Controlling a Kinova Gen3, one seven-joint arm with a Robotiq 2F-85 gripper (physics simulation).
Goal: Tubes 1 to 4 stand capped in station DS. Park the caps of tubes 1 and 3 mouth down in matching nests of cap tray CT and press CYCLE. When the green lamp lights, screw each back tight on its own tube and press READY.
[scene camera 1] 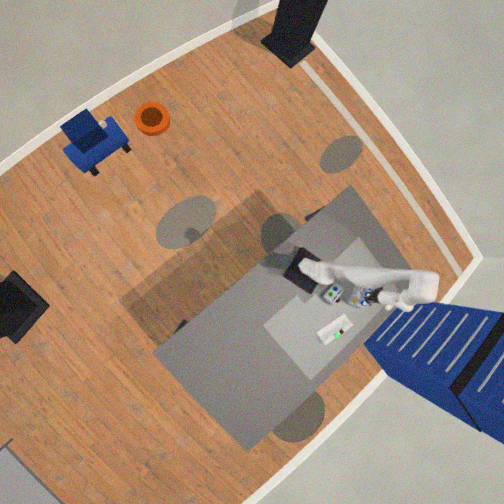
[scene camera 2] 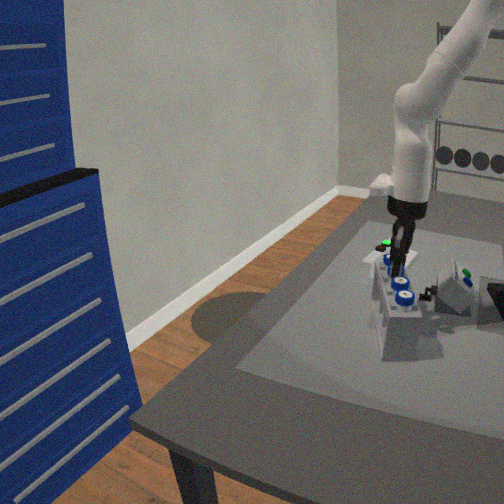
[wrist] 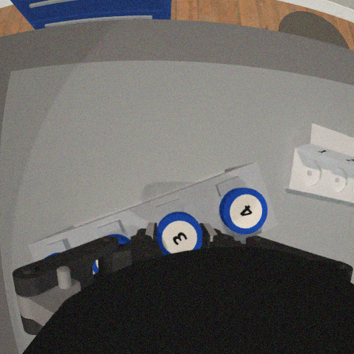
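Station DS (scene camera 2: 405,322) (wrist: 197,199) is a pale grey block with a row of blue, white-topped caps. Cap 3 (wrist: 179,237) is between my fingertips. My gripper (scene camera 2: 396,272) (wrist: 177,235) points down over the row and is shut on it; whether the cap is raised is unclear. Cap 4 (wrist: 243,211) (scene camera 2: 387,259) stands beside it. Cap 2 (scene camera 2: 400,283) (wrist: 117,239) and cap 1 (scene camera 2: 405,297) (wrist: 52,255) are partly hidden in the wrist view. Cap tray CT (scene camera 1: 327,331) (wrist: 302,165) is white; two round nests in the wrist view show no blue cap. A green lamp (scene camera 1: 337,335) (scene camera 2: 386,242) is lit.
A grey box (scene camera 1: 332,293) (scene camera 2: 454,292) with a green and a blue button stands beside the station. A darker lamp (scene camera 1: 341,331) (scene camera 2: 380,248) sits next to the green one. The arm's black base (scene camera 1: 295,270) is on the table, and a blue drawer cabinet (scene camera 1: 425,350) (scene camera 2: 60,300) stands beside the table.
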